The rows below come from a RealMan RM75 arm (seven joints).
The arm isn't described. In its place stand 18 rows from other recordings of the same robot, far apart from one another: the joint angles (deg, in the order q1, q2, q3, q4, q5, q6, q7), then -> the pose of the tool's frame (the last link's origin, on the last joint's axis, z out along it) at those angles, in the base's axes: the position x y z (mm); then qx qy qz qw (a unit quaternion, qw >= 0).
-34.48, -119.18, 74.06, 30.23, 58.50, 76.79, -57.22 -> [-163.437 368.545 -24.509 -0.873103 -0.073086 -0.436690 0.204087]
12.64, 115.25, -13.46, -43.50, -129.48, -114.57, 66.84 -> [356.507 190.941 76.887 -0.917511 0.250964 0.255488 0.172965]
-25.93, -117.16, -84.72, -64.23, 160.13, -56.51, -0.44 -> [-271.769 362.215 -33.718 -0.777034 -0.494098 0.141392 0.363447]
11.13, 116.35, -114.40, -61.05, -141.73, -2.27, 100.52 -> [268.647 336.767 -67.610 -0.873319 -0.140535 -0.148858 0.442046]
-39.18, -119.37, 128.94, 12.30, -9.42, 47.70, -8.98 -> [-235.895 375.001 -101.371 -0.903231 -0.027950 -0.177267 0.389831]
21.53, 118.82, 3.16, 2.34, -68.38, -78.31, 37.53 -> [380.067 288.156 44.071 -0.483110 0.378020 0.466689 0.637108]
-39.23, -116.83, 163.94, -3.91, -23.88, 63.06, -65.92 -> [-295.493 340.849 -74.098 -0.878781 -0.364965 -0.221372 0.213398]
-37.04, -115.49, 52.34, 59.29, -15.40, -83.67, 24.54 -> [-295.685 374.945 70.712 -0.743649 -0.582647 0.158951 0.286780]
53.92, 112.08, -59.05, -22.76, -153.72, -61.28, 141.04 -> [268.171 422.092 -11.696 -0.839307 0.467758 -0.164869 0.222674]
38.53, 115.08, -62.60, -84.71, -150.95, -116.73, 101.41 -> [180.146 332.543 84.594 -0.968415 0.029358 -0.245669 0.030928]
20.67, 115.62, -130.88, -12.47, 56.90, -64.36, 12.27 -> [367.447 318.155 20.047 -0.622170 0.305354 0.305871 0.652768]
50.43, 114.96, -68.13, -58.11, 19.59, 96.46, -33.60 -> [189.911 393.830 32.124 -0.866593 0.379436 -0.279557 0.163992]
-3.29, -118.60, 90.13, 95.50, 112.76, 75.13, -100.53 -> [-174.632 261.139 -9.551 -0.986956 -0.025595 -0.073648 0.140850]
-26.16, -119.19, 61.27, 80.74, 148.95, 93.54, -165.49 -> [-245.535 334.865 58.823 -0.757655 -0.606663 0.066824 0.231200]
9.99, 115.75, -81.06, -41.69, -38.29, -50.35, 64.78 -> [316.948 333.253 32.560 -0.735892 0.354437 0.374556 0.438799]
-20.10, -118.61, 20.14, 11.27, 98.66, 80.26, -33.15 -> [-344.542 275.464 -16.077 -0.838894 -0.191147 -0.296350 0.414604]
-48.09, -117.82, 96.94, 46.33, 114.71, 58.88, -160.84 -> [-132.587 380.322 -104.529 -0.873103 -0.479091 0.004676 0.090231]
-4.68, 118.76, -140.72, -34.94, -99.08, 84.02, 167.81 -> [378.288 172.494 13.286 -0.432670 0.321058 0.253897 0.803278]
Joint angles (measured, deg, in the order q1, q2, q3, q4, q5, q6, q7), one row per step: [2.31 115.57 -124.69 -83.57 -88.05 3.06 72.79]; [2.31 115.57 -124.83 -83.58 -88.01 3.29 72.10]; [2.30 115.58 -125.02 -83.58 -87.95 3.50 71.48]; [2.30 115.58 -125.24 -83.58 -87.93 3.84 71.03]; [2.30 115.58 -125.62 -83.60 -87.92 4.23 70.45]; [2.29 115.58 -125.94 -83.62 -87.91 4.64 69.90]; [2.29 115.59 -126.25 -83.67 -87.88 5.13 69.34]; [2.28 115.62 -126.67 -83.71 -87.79 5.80 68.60]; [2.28 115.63 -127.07 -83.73 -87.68 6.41 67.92]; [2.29 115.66 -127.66 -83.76 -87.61 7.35 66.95]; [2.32 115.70 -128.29 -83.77 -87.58 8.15 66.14]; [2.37 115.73 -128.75 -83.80 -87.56 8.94 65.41]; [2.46 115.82 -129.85 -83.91 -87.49 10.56 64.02]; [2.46 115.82 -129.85 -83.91 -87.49 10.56 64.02]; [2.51 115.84 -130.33 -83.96 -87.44 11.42 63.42]
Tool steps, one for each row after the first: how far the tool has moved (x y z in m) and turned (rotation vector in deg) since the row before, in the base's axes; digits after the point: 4 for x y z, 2 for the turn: [-0.0001 -0.0002 -0.0002 0.19 -0.56 0.31]; [-0.0002 -0.0004 -0.0005 0.11 -0.49 0.28]; [-0.0001 -0.0003 -0.0004 0.18 -0.40 0.18]; [-0.0005 -0.0008 -0.0010 0.11 -0.51 0.32]; [-0.0003 -0.0006 -0.0006 0.18 -0.49 0.26]; [-0.0005 -0.0004 -0.0004 0.27 -0.46 0.25]; [-0.0005 -0.0006 -0.0006 0.34 -0.57 0.26]; [-0.0004 -0.0006 -0.0007 0.29 -0.53 0.22]; [-0.0007 -0.0008 -0.0009 0.47 -0.81 0.36]; [-0.0009 -0.0011 -0.0014 0.28 -0.70 0.38]; [-0.0008 -0.0005 -0.0006 0.42 -0.64 0.30]; [-0.0022 -0.0017 -0.0018 0.71 -1.14 0.63]; [0.0000 0.0000 0.0000 0.00 0.00 0.00]; [-0.0008 -0.0005 -0.0004 0.45 -0.51 0.21]
